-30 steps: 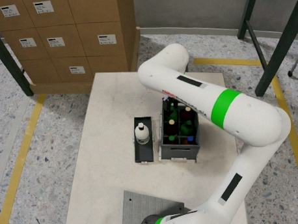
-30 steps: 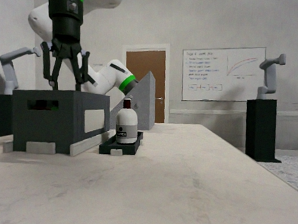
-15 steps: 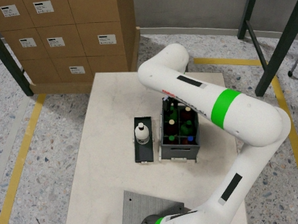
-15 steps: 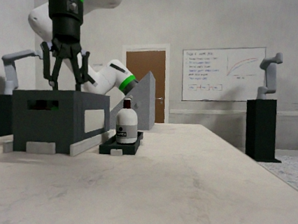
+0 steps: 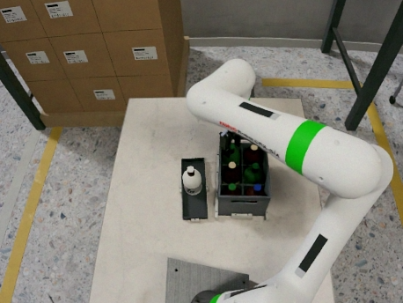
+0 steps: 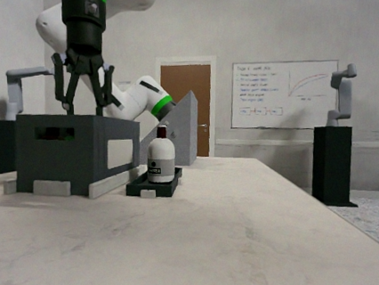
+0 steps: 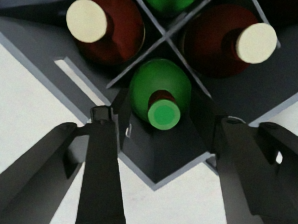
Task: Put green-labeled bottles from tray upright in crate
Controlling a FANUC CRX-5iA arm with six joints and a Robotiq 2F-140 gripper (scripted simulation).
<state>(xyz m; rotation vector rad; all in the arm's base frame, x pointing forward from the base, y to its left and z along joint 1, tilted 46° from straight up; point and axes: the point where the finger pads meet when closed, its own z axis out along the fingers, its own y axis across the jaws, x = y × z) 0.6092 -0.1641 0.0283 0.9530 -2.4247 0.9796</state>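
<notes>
My hand is 90 mm past the dark crate, 30 mm to the left of it and 80 mm above it. Round my hand: white-labeled bottle (90 mm behind, 170 mm to the left, 80 mm below); dark tray (90 mm behind, 160 mm to the left, 150 mm below).
</notes>
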